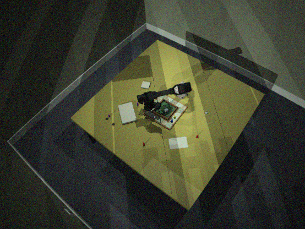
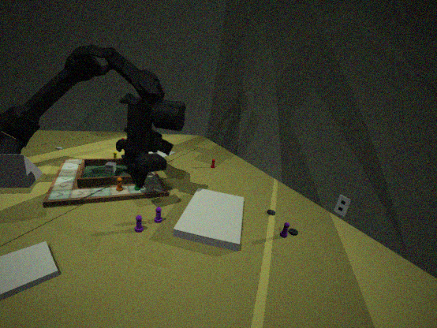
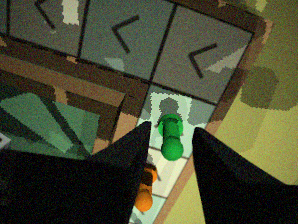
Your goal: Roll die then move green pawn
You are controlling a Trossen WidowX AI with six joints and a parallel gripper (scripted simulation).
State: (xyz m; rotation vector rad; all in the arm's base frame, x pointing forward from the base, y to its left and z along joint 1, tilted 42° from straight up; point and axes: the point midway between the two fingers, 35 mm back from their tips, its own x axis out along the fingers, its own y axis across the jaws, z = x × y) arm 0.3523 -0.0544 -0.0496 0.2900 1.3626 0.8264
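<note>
Right now my gripper tip is 50 mm past the orange pawn. Round my gripper tip: die (80 mm behind, 120 mm to the left); then white box (170 mm ahead, 130 mm to the right, 10 mm below); then green pawn (right at my gripper tip).
</note>
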